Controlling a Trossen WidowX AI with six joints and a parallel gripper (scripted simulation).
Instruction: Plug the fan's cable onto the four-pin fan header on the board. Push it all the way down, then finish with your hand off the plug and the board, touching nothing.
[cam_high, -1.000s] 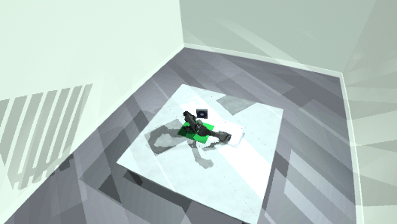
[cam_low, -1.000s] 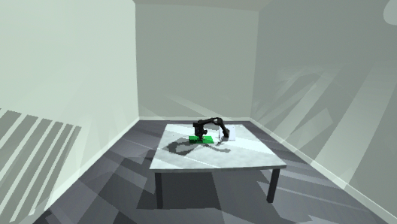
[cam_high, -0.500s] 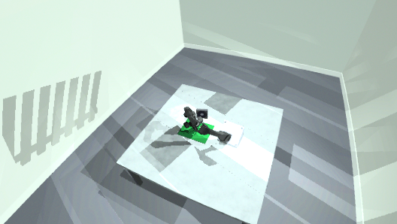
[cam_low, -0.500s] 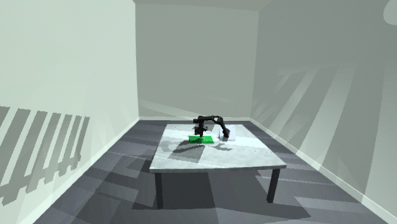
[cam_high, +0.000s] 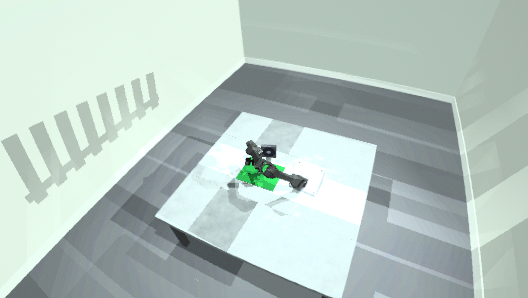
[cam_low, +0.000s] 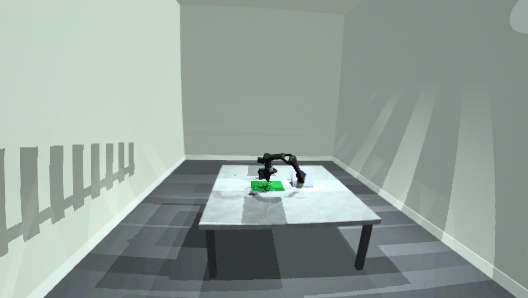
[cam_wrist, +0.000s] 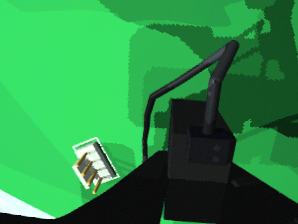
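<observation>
Now: gripper tip 7 cm to the left of the white four-pin header, 7 cm above it and 3 cm past it. Also, from my gripper tip: black fan plug 1 cm to the left, 1 cm above; green board 8 cm below, 2 cm to the right; black fan 19 cm to the right, 3 cm ahead, 1 cm below.
</observation>
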